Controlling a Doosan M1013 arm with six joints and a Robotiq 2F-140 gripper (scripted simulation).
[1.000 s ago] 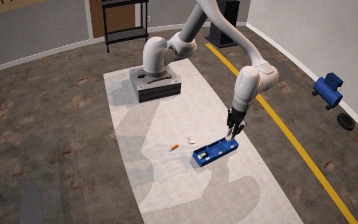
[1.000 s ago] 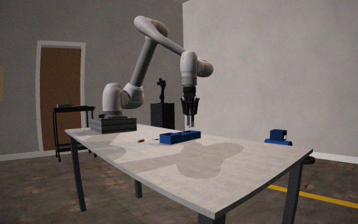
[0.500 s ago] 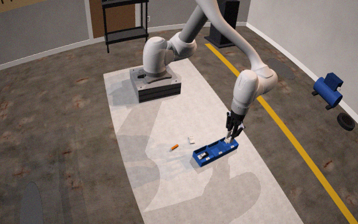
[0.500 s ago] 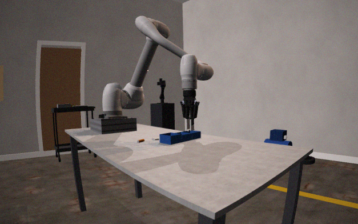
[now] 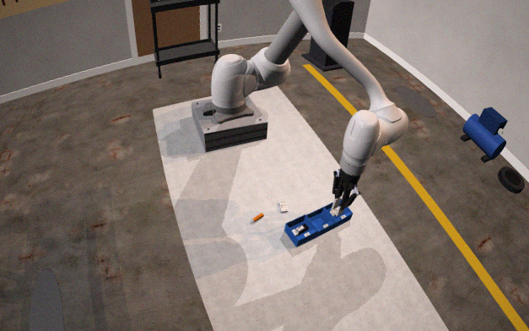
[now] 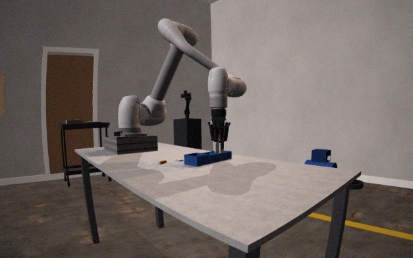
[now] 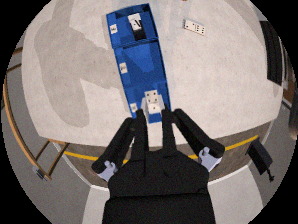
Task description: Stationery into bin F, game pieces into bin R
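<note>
The orange cylinder is 12 cm behind my hand, 27 cm to the right of it and 5 cm below it. The rest, counted from my hand: grey-white piece (17 cm to the right, 3 cm below); white domino tile (3 cm below); black piece (17 cm to the right, 4 cm below).
</note>
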